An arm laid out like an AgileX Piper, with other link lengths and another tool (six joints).
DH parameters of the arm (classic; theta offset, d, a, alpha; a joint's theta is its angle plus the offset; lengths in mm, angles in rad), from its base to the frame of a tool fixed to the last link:
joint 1: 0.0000 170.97 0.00 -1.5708
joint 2: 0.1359 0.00 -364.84 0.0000
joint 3: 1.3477 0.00 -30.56 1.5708
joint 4: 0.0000 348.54 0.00 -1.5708
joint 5: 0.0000 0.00 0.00 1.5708
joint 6: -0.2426 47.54 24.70 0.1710
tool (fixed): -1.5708 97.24 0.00 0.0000
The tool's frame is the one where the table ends.
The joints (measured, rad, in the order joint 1, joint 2, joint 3, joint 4, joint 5, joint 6), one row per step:
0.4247 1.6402 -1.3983 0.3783 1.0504 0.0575
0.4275 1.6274 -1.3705 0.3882 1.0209 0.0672
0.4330 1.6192 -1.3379 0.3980 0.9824 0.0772
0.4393 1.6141 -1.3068 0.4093 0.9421 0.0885
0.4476 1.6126 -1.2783 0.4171 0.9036 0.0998
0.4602 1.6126 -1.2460 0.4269 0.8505 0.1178
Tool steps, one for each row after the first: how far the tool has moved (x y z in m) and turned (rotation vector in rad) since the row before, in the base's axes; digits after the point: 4 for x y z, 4 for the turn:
-0.0038 0.0007 -0.0036 0.0144 -0.0036 -0.0181
-0.0031 0.0020 -0.0073 0.0132 -0.0027 -0.0194
-0.0026 0.0027 -0.0080 0.0143 -0.0015 -0.0212
-0.0023 0.0032 -0.0088 0.0099 -0.0004 -0.0182
-0.0022 0.0053 -0.0103 0.0150 -0.0043 -0.0261

